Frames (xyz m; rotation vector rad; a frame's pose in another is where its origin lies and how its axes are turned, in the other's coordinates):
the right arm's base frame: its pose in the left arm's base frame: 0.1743 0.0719 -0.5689 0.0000 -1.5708 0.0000
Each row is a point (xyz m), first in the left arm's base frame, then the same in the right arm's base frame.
Working: the left arm's base frame: its pose in the right arm's base frame: 0.5689 -0.0719 0.1743 0.0000 1.5708 0.0000

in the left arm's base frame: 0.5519 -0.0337 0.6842
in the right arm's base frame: 1.2531 -0.1056 -0.3776
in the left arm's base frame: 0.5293 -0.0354 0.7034
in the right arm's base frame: 1.2723 -0.1073 -0.3550
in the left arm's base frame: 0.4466 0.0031 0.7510
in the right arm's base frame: 1.3199 -0.0688 -0.2723
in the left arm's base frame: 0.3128 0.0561 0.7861
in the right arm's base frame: 1.3550 -0.0158 -0.1385
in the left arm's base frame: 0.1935 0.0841 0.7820
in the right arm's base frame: 1.3509 0.0122 -0.0192
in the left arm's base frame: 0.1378 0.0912 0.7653
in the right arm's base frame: 1.3342 0.0193 0.0365
